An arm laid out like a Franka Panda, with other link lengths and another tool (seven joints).
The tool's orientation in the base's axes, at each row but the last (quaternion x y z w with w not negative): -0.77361, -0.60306, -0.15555, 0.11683; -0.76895, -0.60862, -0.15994, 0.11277; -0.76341, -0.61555, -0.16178, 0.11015; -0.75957, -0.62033, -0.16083, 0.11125; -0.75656, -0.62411, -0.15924, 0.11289; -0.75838, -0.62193, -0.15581, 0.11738; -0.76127, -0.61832, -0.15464, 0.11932
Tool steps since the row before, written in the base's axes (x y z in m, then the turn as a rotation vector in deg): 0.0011, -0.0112, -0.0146, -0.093, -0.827, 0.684; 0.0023, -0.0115, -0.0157, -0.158, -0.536, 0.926; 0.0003, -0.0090, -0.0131, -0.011, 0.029, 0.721; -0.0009, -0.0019, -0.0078, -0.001, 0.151, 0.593; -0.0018, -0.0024, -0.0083, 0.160, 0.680, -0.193; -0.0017, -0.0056, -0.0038, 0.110, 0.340, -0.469; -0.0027, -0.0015, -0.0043, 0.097, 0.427, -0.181
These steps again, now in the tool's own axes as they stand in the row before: -0.0154, 0.0037, 0.0095, -0.501, 0.117, -0.946; -0.0159, 0.0046, 0.0105, -0.160, -0.009, -1.070; -0.0131, 0.0018, 0.0088, 0.300, 0.005, -0.656; -0.0049, -0.0007, 0.0064, 0.363, -0.014, -0.492; -0.0057, -0.0015, 0.0066, 0.571, 0.019, 0.446; -0.0068, -0.0006, 0.0013, 0.149, 0.033, 0.570; -0.0035, -0.0024, 0.0032, 0.335, 0.005, 0.335
